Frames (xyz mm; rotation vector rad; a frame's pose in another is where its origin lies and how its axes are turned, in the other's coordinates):
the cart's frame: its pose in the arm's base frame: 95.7 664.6 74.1 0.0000 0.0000 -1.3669
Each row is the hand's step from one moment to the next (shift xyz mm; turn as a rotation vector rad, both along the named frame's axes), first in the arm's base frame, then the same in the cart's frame.
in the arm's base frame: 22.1 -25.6 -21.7 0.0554 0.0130 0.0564
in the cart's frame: 29.5 16.5 -21.7 -0.0015 0.0569 0.0564
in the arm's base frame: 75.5 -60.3 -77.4 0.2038 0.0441 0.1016
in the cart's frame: 74.3 61.7 -77.4 -0.0019 0.2085 0.1016
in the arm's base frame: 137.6 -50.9 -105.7 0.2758 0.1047 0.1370
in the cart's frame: 77.7 124.4 -105.7 -0.0467 0.2913 0.1370
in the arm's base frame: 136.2 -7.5 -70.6 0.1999 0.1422 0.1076
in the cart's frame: 34.9 131.9 -70.6 -0.0988 0.2246 0.1076
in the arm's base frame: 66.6 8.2 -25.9 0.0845 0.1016 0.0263
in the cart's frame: 5.5 66.9 -25.9 -0.0824 0.1033 0.0263
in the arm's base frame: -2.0 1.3 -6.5 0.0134 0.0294 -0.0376
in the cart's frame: -1.7 -1.7 -6.5 -0.0261 0.0191 -0.0376
